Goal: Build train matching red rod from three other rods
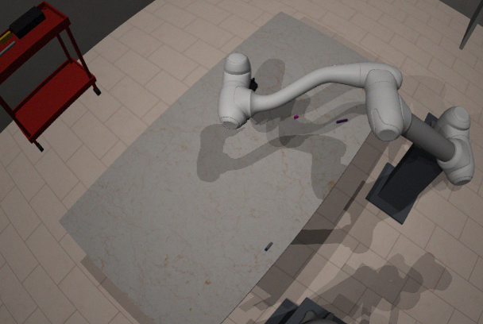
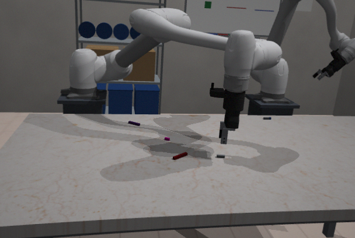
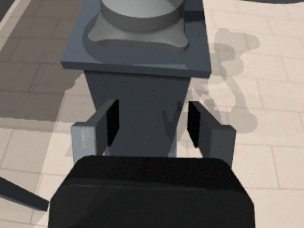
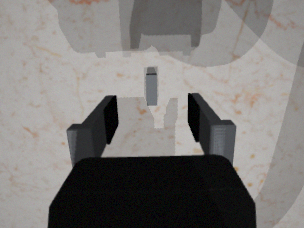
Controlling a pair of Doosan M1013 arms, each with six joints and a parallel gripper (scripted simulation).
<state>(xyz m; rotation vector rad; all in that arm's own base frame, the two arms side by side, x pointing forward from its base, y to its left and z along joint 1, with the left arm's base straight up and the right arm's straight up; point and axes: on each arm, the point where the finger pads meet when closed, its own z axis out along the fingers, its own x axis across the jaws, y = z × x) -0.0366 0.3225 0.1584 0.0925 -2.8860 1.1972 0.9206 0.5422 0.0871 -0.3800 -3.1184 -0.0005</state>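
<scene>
My right hand is 47 cm past the blue rod, 40 cm to the right of it and 8 cm above it. The rest, counted from my right hand: magenta rod (17 cm behind, 19 cm to the right, 8 cm below); purple rod (36 cm behind, 33 cm to the right, 8 cm below); red rod (16 cm to the right, 8 cm below).
</scene>
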